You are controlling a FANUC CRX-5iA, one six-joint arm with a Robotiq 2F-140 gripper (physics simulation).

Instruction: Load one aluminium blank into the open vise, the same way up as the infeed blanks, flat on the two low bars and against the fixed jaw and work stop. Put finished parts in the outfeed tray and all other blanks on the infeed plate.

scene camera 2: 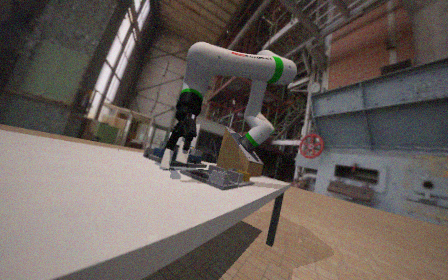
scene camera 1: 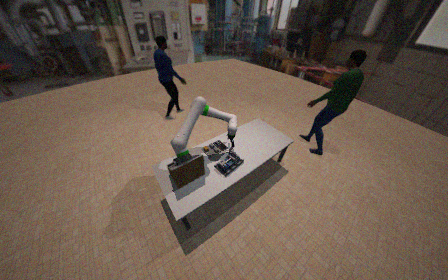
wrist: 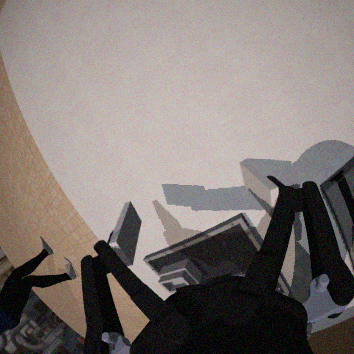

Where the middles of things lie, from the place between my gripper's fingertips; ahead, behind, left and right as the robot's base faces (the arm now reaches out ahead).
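The dark outfeed tray [wrist: 227,248] is 80 mm to the left of my hand and 20 mm below it, and it sits 110 mm behind my hand.
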